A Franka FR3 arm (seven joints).
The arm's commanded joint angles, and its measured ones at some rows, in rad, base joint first. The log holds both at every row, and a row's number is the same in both.
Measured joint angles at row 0:
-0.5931, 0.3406, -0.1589, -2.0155, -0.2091, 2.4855, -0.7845
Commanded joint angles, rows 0 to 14:
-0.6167, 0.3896, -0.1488, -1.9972, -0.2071, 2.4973, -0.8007
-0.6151, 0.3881, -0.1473, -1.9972, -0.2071, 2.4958, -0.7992
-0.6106, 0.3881, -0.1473, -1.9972, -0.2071, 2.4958, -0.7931
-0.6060, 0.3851, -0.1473, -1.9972, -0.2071, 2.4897, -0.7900
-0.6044, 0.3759, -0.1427, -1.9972, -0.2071, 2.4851, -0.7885
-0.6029, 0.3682, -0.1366, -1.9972, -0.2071, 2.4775, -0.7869
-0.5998, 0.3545, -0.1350, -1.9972, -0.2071, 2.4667, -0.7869
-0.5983, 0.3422, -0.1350, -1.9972, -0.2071, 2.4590, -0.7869
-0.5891, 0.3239, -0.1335, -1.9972, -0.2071, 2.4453, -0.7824
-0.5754, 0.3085, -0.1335, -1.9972, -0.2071, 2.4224, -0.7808
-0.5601, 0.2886, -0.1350, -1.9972, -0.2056, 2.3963, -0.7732
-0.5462, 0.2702, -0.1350, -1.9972, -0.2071, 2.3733, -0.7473
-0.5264, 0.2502, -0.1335, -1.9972, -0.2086, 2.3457, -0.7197
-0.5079, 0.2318, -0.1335, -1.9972, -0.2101, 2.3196, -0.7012
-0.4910, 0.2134, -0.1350, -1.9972, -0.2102, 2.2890, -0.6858
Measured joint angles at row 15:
-0.5409, 0.2847, -0.1332, -1.9891, -0.2090, 2.3821, -0.7425
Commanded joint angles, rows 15 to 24:
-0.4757, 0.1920, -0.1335, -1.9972, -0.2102, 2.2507, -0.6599
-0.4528, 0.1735, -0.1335, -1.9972, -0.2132, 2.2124, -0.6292
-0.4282, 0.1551, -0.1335, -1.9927, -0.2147, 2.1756, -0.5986
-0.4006, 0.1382, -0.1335, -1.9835, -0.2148, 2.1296, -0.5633
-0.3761, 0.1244, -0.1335, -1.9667, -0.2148, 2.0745, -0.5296
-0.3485, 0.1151, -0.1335, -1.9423, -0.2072, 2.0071, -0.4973
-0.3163, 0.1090, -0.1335, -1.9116, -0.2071, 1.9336, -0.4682
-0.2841, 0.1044, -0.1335, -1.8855, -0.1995, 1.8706, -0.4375
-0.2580, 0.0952, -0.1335, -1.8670, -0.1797, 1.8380, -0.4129
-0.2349, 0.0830, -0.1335, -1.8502, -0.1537, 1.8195, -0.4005
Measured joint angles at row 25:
-0.3052, 0.1065, -0.1259, -1.9104, -0.2024, 1.9208, -0.4627
